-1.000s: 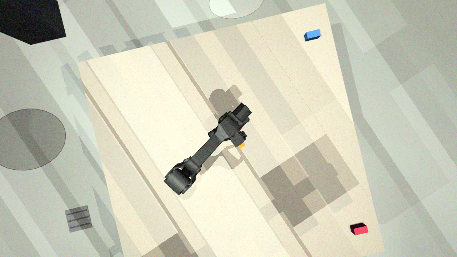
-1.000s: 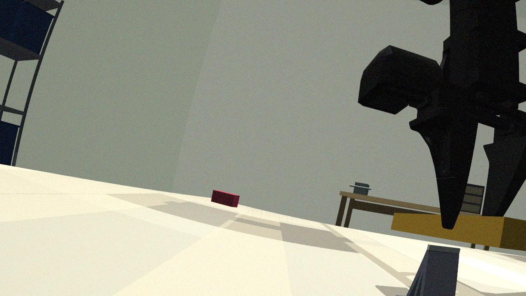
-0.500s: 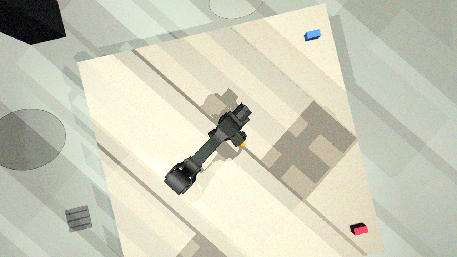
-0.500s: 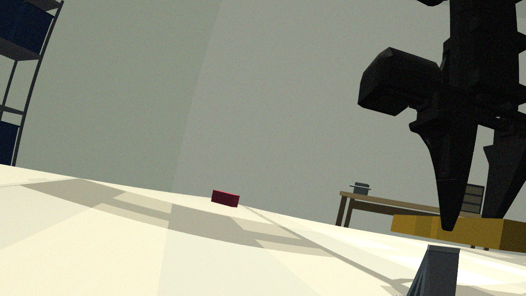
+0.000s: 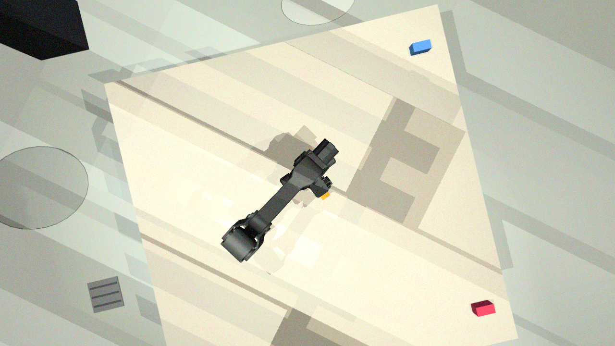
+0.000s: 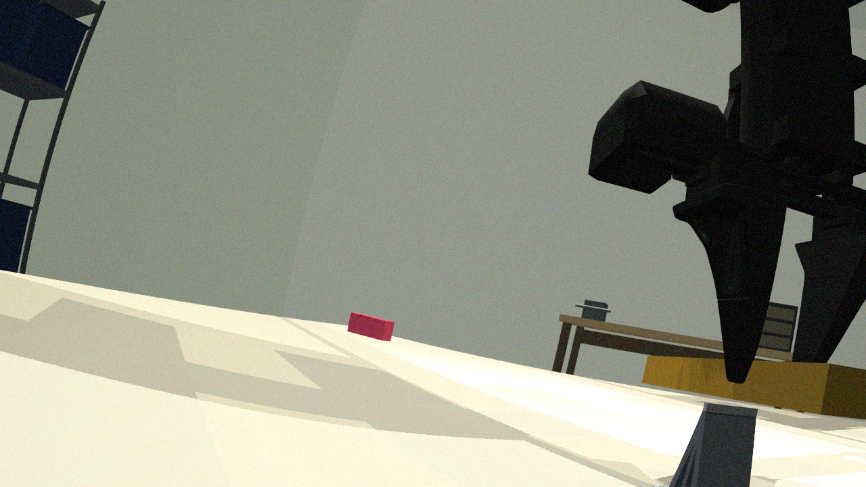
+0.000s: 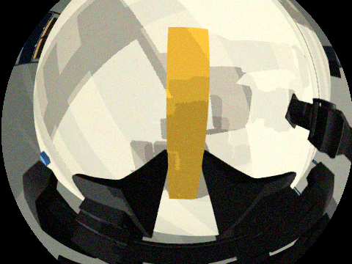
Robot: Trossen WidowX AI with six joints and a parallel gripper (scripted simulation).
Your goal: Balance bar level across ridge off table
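Now: gripper tip 10 mm short of the yellow bar and 30 mm to the left of it. Round my gripper tip: blue block (520 mm ahead, 350 mm to the left, 50 mm below); red block (520 mm ahead, 650 mm to the right, 50 mm below); grey ridge (10 mm ahead, 30 mm to the right, 10 mm below).
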